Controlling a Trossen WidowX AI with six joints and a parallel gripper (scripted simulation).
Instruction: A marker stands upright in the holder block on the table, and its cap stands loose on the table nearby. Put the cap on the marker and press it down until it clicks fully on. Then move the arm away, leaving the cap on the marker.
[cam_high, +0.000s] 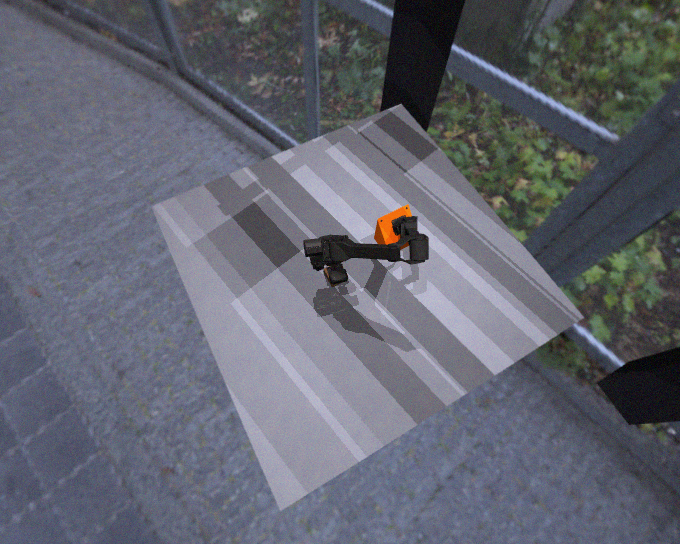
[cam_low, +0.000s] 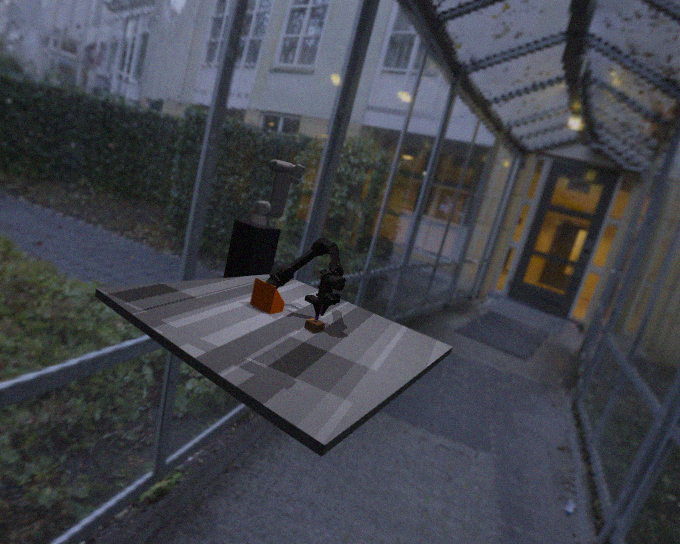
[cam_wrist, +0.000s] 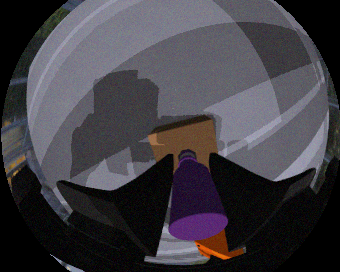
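Now: gripper tip 30 mm below the purple cap and 10 mm past it. Also, from my gripper tip: holder block 60 mm below, 20 mm behind.
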